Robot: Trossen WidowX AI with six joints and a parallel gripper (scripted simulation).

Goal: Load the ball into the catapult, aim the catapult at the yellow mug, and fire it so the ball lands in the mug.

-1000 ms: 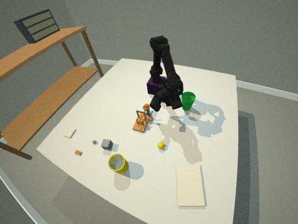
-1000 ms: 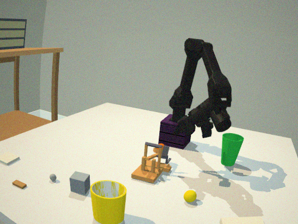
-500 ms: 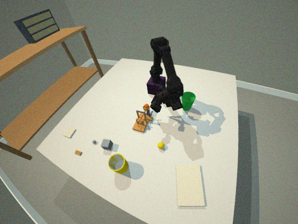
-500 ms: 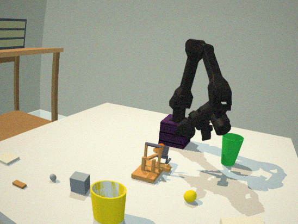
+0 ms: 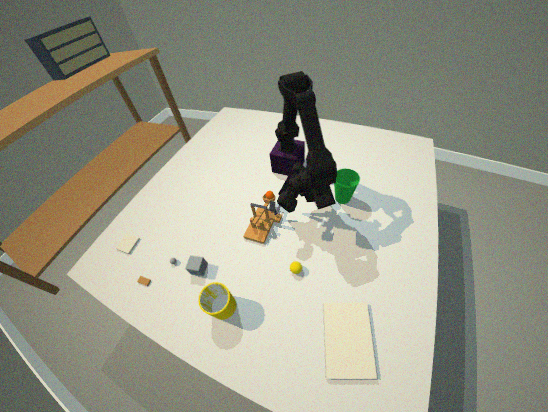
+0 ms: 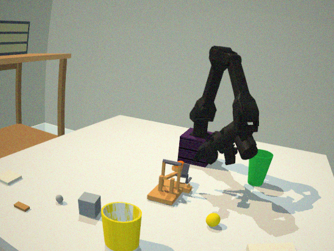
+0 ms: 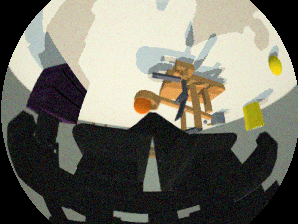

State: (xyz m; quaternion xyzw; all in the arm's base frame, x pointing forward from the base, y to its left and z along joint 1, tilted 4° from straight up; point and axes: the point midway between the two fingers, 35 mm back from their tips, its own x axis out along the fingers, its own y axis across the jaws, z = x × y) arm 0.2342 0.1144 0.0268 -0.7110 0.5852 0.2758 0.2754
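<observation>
The orange ball lies 1 cm behind my gripper tip, 5 cm to the right of it and 3 cm below it. From my gripper tip the other things lie so: wooden catapult (6 cm ahead, 2 cm to the right, 4 cm below); green cup (16 cm behind, 20 cm to the left, 6 cm below); yellow ball (20 cm ahead, 17 cm to the left, 8 cm below).
</observation>
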